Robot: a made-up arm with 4 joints.
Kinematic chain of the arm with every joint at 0, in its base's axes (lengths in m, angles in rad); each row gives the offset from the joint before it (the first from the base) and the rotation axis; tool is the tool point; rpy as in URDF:
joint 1: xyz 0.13 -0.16 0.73 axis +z
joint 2: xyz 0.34 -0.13 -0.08 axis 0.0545 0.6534 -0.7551
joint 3: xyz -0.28 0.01 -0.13 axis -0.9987 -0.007 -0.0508
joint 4: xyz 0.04 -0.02 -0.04 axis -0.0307 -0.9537 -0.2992
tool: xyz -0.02 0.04 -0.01 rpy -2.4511 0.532 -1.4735
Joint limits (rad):
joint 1: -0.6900..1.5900
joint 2: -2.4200..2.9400
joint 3: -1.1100..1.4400
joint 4: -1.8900..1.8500
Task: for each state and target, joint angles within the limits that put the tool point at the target. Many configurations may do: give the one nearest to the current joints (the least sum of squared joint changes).
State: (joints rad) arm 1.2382 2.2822 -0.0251 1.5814
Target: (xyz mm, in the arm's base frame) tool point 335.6 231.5 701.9
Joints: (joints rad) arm 0.7731 2.2971 0.1182 1.5983
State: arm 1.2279 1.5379 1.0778 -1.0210
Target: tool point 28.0 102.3 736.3
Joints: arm 1.3603 1.5360 0.4787 -0.7144
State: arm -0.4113 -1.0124 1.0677 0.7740
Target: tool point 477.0 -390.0 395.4
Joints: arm 0.1422 -0.9241 1.1322 0.8589
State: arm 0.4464 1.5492 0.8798 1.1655
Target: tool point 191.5 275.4 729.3
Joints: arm 1.0918 2.3247 0.6249 1.0837
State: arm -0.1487 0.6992 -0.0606 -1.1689
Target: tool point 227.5 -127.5 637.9
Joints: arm -0.1633 0.7461 -0.0721 -1.1603
